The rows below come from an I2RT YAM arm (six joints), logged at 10 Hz.
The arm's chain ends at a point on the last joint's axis. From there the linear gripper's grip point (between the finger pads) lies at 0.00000 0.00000 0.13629 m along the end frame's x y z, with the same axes.
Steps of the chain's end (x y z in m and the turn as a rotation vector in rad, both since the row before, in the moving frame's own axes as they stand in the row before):
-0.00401 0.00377 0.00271 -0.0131 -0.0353 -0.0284
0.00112 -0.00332 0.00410 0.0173 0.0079 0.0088
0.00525 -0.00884 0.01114 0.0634 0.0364 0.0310
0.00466 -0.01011 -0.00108 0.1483 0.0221 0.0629
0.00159 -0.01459 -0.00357 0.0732 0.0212 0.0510
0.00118 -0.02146 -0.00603 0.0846 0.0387 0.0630
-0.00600 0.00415 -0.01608 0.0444 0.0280 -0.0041
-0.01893 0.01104 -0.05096 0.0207 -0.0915 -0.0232
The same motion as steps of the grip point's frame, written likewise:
-0.00879 0.00562 0.00261 -0.0131 -0.0353 -0.0284
0.00221 -0.00567 0.00408 0.0173 0.0079 0.0088
0.01034 -0.01739 0.01078 0.0634 0.0364 0.0310
0.00829 -0.03014 -0.00261 0.1483 0.0221 0.0629
0.00473 -0.02448 -0.00397 0.0732 0.0212 0.0510
0.00681 -0.03280 -0.00662 0.0846 0.0387 0.0630
-0.00220 -0.00191 -0.01627 0.0444 0.0280 -0.0041
-0.03141 0.00837 -0.05156 0.0207 -0.0915 -0.0232

